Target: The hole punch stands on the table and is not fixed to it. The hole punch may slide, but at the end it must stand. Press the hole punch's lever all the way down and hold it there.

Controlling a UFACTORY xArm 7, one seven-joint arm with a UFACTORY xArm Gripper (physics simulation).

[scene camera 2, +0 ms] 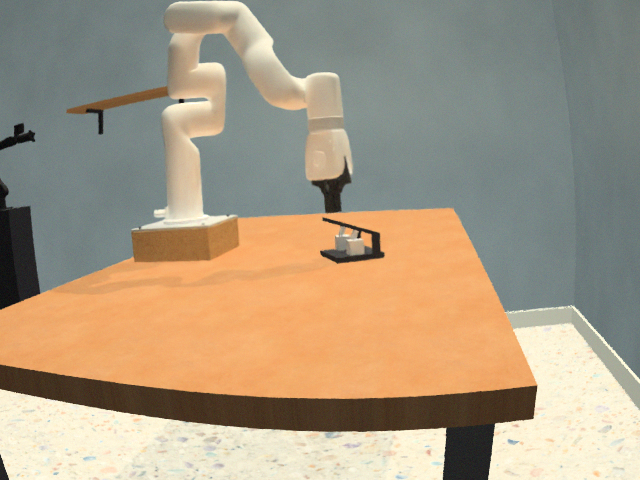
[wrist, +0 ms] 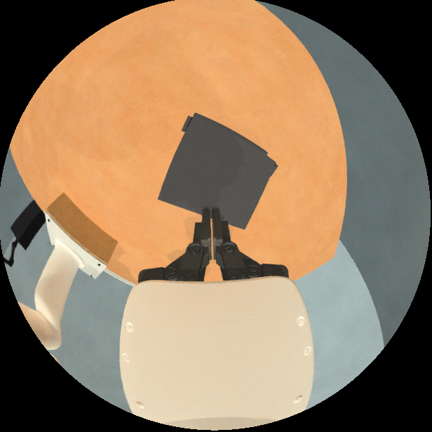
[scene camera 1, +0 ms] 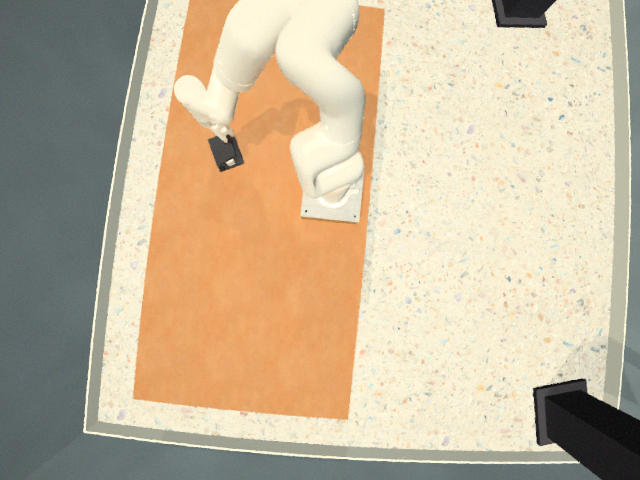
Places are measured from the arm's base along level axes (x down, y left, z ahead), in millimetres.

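Pixels of known places: gripper, fingertip midpoint: (scene camera 2: pixel 333 212) (scene camera 1: pixel 227 140); arm's base, link origin: (scene camera 2: pixel 186 221) (scene camera 1: pixel 332 192).
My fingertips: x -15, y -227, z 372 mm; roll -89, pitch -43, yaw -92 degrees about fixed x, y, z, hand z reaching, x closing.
Note:
Ahead of a thing's pixels: the offset from my fingertips to its top centre. "*": to the spot under its first point. Level surfaces: height alone.
The hole punch @[dx +13, dy +13, dz +34 mm] (scene camera 1: pixel 220 149) (scene camera 2: pixel 356 255) stands upright on the table, with a black base and white blocks under its lever. The lever @[* dx +26, dy -45, dz +33 mm] (scene camera 2: pixel 351 226) (wrist: pixel 217 165) is a dark flat plate, tilted up towards its free end on the robot base's side; there is space under it. My gripper (scene camera 1: pixel 227 138) (scene camera 2: pixel 332 211) (wrist: pixel 211 219) is shut and empty, pointing down. In the scene camera 2 view its fingertips are a little above the lever's free end, with a small gap. In the wrist view they overlap the plate's near edge. The base is hidden under the lever in the wrist view.
The orange table @[dx +98 mm] (scene camera 1: pixel 248 284) (scene camera 2: pixel 258 330) (wrist: pixel 115 100) carries the robot's base block (scene camera 2: pixel 170 245) (wrist: pixel 82 225) beside the punch. A wooden shelf (scene camera 2: pixel 124 99) is on the wall behind the arm. A dark pedestal (scene camera 2: pixel 18 248) stands at the left in the scene camera 2 view.

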